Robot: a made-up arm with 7 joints.
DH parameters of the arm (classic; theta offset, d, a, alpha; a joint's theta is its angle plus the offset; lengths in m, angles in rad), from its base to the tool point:
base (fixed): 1.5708 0.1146 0 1.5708
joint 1: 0 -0.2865 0.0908 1.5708
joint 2: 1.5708 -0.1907 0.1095 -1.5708
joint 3: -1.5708 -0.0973 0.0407 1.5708
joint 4: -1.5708 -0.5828 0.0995 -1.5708
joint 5: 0 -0.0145 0.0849 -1.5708
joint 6: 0 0.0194 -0.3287 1.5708
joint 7: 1.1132 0 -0.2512 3.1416
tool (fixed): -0.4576 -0.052 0 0
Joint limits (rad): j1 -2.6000..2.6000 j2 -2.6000..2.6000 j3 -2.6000..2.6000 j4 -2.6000..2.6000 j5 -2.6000..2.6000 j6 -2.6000..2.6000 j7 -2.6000..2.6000
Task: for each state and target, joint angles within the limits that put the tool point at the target. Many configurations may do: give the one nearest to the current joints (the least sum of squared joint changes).
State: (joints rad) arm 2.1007 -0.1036 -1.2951 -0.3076 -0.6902 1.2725 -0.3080
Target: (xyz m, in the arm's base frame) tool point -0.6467 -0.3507 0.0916
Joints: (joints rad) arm 2.6000 -0.0587 -2.0572 -0.0589 -1.0148 2.0009 -0.0563
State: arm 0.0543 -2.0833 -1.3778 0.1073 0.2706 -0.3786 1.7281
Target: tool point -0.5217 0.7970 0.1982
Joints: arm 0.2887 -1.6823 -0.4685 0.0392 0.1350 -0.5123 2.4310
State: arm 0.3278 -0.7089 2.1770 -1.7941 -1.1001 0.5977 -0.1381
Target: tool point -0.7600 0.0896 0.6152
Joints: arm 0.2906 -0.7606 2.4359 -2.0587 -0.6875 1.0301 0.3149
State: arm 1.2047 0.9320 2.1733 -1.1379 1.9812 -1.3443 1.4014
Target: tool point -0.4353 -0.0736 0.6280
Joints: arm 1.3222 1.0625 2.6000 -1.2138 1.3150 -0.8919 0.9701
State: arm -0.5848 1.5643 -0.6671 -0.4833 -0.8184 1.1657 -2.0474
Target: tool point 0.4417 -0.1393 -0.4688
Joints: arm -0.2761 0.7651 -0.7647 -0.6513 -1.0564 0.8018 -1.9022
